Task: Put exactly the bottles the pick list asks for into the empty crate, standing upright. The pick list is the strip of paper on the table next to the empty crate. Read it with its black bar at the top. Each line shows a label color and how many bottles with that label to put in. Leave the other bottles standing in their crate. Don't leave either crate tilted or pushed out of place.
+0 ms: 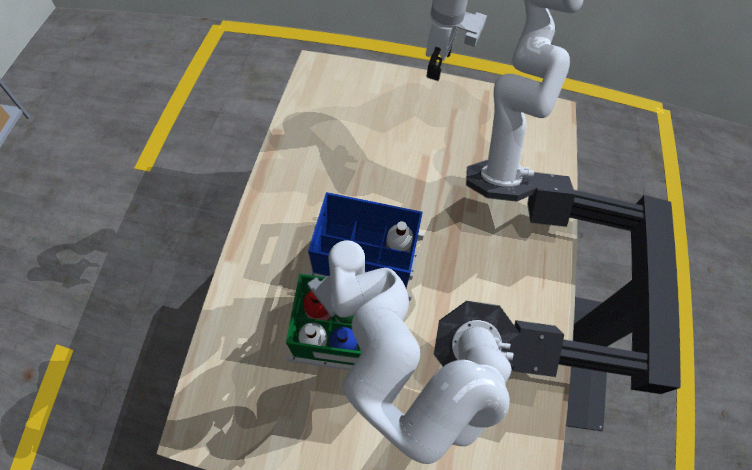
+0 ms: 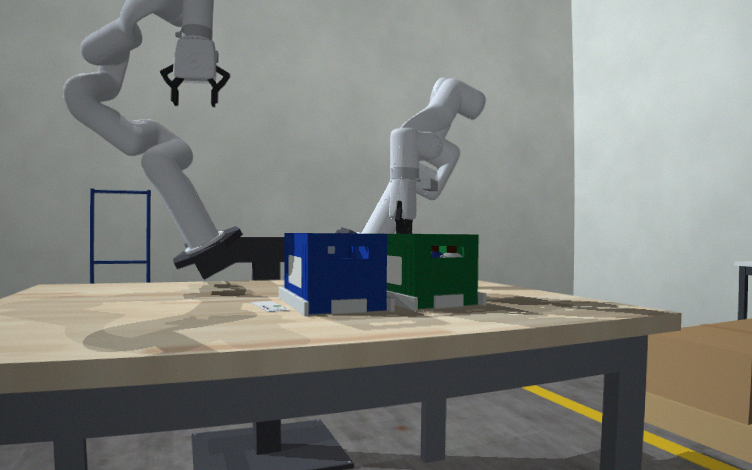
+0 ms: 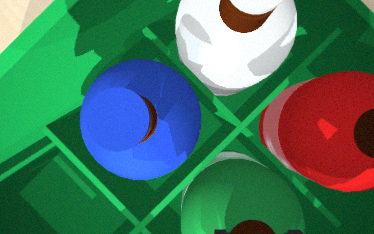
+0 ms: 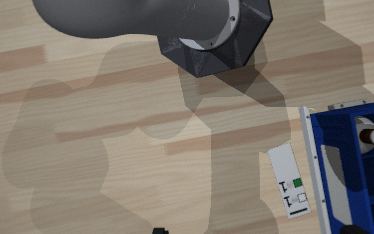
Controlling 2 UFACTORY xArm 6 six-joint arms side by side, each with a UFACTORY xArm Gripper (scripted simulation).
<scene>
green crate: image 1; image 2; image 3 57, 57; not seen in image 4 (out of frame)
same spot on green crate: [image 1: 298, 318] = [image 2: 448, 267]
</scene>
